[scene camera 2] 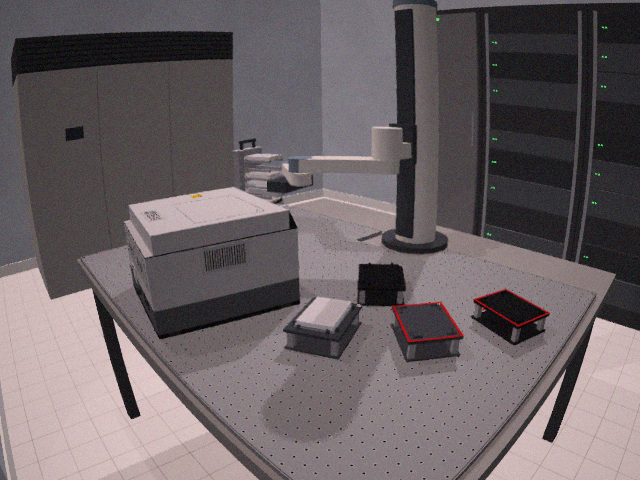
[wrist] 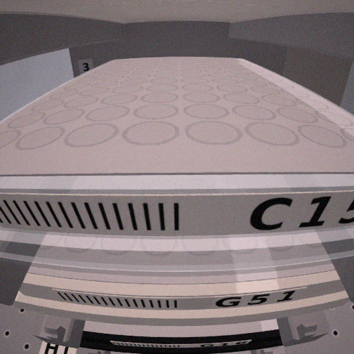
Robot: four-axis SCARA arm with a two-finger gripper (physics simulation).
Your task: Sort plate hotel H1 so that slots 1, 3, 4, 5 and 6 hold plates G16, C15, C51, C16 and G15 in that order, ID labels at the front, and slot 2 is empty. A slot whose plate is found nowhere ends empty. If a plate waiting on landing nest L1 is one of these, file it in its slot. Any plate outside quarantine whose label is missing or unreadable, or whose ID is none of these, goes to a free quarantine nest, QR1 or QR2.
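Plate hotel H1 (scene camera 2: 238, 170) stands at the back left with white plates in it. My gripper (scene camera 2: 273, 184) is at the hotel, small and partly hidden in the scene view; it looks shut on plate C15 (wrist: 175, 160), whose label faces front and fills the wrist view. The fingertips are hidden there, and a slot mark "3" (wrist: 85, 66) shows behind the plate's left side. Below it are plate G51 (wrist: 195, 301) and, lowest, the black-edged plate G16 (wrist: 180, 344), labels at the front. A white-topped plate (scene camera 2: 324, 312) lies on a grey nest (scene camera 2: 314, 347).
Two red-rimmed nests (scene camera 2: 426, 321) (scene camera 2: 511, 306) stand at the right, and a black nest (scene camera 2: 381, 276) behind them. A large boxy instrument (scene camera 2: 222, 279) stands on the left of the table, in front of the hotel. The arm's column (scene camera 2: 426, 129) rises at the back.
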